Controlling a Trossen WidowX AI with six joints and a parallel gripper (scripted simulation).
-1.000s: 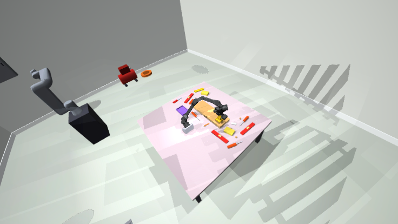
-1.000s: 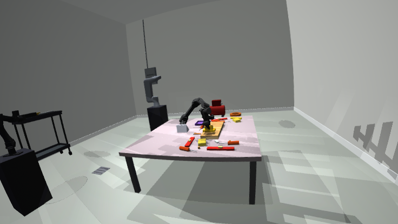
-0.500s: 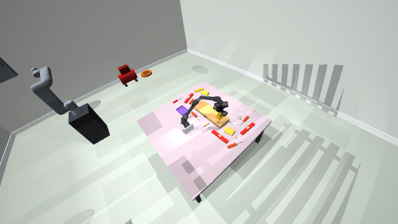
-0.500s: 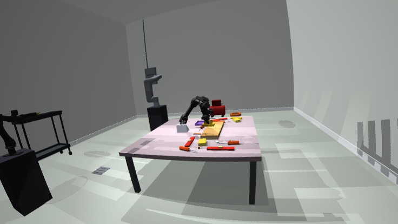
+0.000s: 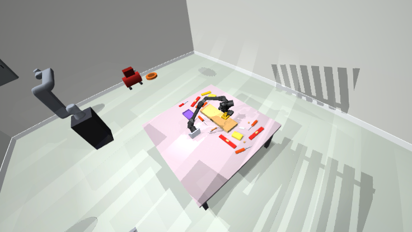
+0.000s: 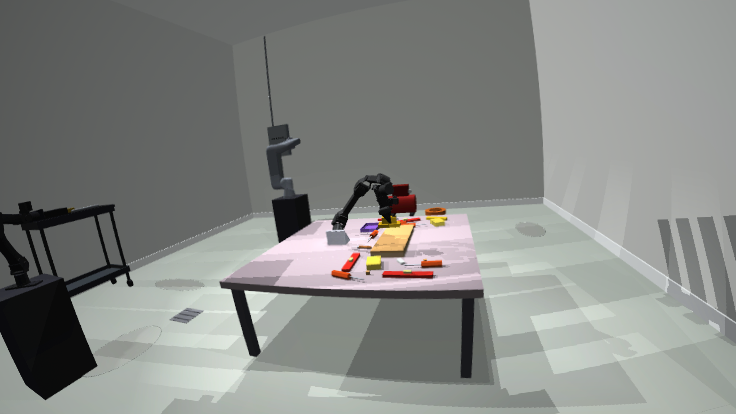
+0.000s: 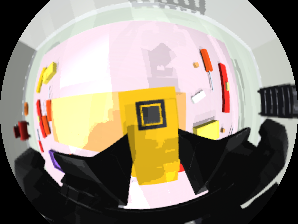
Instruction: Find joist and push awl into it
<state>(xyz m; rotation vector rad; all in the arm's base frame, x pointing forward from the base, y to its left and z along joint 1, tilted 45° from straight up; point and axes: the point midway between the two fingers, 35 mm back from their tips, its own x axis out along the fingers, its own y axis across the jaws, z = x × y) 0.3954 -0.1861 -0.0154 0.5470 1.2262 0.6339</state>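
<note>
Right now the purple tray is 47 cm to the left of my gripper tip, 27 cm behind it and 15 cm below it. Also, from my gripper tip: yellow stud finder 2 cm above, 1 cm ahead; orange-handled awl 21 cm behind, 16 cm below, 4 cm to the left.
</note>
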